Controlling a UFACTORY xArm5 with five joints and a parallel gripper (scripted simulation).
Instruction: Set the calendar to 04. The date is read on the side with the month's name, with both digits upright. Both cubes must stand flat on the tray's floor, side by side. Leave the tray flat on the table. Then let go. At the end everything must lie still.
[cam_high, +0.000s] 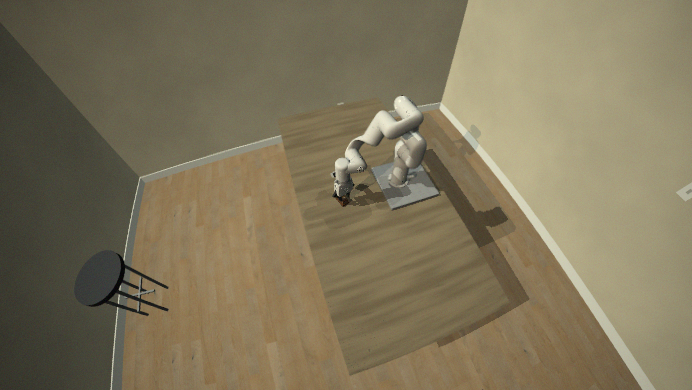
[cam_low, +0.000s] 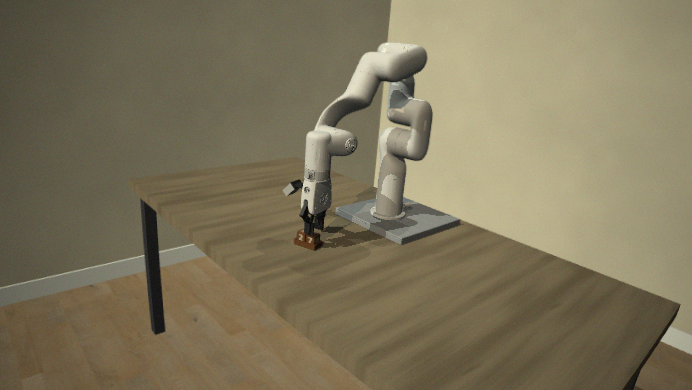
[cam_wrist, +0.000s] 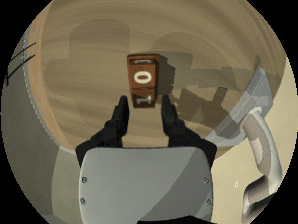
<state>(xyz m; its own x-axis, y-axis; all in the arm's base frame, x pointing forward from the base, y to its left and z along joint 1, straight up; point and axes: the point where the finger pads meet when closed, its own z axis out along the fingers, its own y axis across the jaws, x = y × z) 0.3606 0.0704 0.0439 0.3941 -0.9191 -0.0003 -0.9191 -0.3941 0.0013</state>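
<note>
My hand is 10 mm short of the brown tray, 20 mm to the left of it and 60 mm above it.
</note>
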